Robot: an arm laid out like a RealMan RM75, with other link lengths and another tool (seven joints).
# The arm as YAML. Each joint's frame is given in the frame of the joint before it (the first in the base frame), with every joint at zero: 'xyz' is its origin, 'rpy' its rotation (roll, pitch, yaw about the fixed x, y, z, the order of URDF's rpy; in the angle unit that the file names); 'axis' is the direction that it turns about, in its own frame. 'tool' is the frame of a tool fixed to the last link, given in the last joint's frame.
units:
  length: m
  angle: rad
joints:
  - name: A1
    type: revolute
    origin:
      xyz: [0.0, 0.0, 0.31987]
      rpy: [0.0, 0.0, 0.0]
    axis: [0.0, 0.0, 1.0]
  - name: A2
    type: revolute
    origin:
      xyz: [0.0, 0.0, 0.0]
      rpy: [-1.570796, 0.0, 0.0]
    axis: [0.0, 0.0, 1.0]
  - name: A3
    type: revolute
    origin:
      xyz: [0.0, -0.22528, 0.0]
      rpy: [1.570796, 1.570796, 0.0]
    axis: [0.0, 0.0, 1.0]
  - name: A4
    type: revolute
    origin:
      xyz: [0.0, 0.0, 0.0]
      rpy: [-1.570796, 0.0, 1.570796]
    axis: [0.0, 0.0, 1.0]
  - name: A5
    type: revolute
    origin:
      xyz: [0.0, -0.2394, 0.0]
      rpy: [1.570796, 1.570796, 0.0]
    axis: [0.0, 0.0, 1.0]
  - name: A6
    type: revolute
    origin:
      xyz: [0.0, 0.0, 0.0]
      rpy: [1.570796, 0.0, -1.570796]
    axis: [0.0, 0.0, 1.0]
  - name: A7
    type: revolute
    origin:
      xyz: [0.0, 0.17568, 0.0]
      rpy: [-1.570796, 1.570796, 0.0]
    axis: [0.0, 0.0, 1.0]
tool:
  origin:
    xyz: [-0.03, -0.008, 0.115]
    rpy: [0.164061, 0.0, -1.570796]
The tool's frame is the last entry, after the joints.
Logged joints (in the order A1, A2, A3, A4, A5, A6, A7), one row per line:
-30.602 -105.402 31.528 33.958 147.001 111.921 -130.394
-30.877 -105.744 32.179 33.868 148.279 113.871 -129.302
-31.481 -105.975 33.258 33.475 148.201 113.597 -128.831
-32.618 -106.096 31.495 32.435 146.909 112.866 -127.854
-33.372 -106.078 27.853 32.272 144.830 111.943 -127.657
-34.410 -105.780 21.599 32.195 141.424 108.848 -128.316
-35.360 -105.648 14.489 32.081 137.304 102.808 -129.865
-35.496 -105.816 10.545 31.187 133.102 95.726 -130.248
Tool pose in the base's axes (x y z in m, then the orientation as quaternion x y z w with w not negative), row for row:
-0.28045 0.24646 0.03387 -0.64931 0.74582 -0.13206 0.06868
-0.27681 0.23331 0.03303 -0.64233 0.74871 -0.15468 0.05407
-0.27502 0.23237 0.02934 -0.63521 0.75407 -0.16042 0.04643
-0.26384 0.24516 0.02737 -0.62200 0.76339 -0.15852 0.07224
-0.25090 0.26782 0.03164 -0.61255 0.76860 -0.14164 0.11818
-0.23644 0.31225 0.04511 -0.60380 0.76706 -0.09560 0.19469
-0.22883 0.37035 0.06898 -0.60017 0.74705 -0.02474 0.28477
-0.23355 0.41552 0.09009 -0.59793 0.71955 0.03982 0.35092
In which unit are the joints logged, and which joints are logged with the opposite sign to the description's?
The joints are logged in degrees. Opposite sign: none.
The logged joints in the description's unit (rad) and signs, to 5 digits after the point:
-0.53411 -1.83961 0.55027 0.59268 2.56565 1.95339 -2.27580
-0.53891 -1.84558 0.56163 0.59111 2.58796 1.98742 -2.25675
-0.54945 -1.84961 0.58046 0.58425 2.58660 1.98264 -2.24853
-0.56929 -1.85172 0.54969 0.56610 2.56405 1.96988 -2.23147
-0.58245 -1.85141 0.48613 0.56325 2.52776 1.95377 -2.22803
-0.60057 -1.84621 0.37697 0.56191 2.46831 1.89976 -2.23954
-0.61715 -1.84391 0.25288 0.55992 2.39641 1.79434 -2.26657
-0.61952 -1.84684 0.18404 0.54432 2.32307 1.67073 -2.27326

